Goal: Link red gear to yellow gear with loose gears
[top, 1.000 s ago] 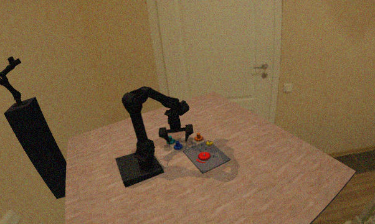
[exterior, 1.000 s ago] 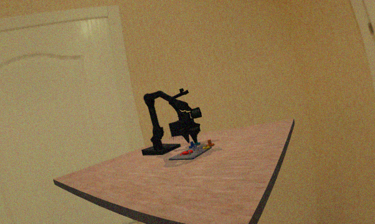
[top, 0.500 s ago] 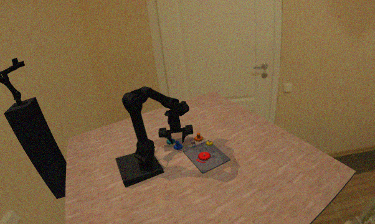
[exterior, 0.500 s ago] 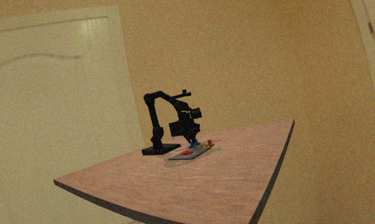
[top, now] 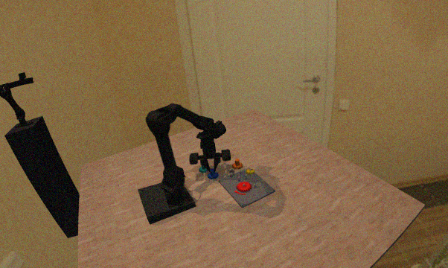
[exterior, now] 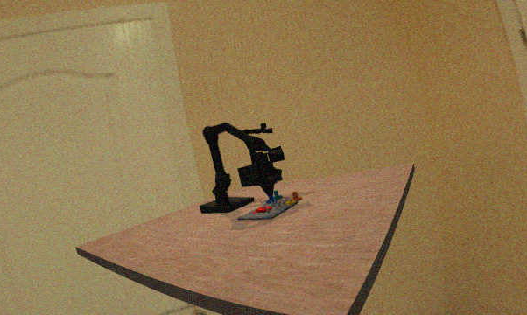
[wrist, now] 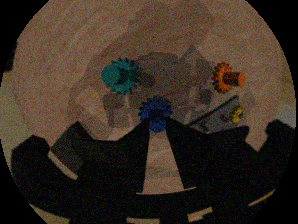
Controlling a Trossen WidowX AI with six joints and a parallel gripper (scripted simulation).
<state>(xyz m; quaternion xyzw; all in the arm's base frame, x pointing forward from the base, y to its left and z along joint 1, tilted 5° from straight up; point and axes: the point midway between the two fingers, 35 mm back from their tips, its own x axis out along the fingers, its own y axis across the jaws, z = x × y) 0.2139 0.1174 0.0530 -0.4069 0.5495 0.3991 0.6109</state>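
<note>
The red gear is 90 mm ahead of my gripper tip, 160 mm to the right of it and 10 mm below it. Also, from my gripper tip: orange gear (140 mm ahead, 10 mm to the left, 10 mm below); teal gear (20 mm behind, 70 mm to the left, 10 mm below); blue gear (10 mm below).
</note>
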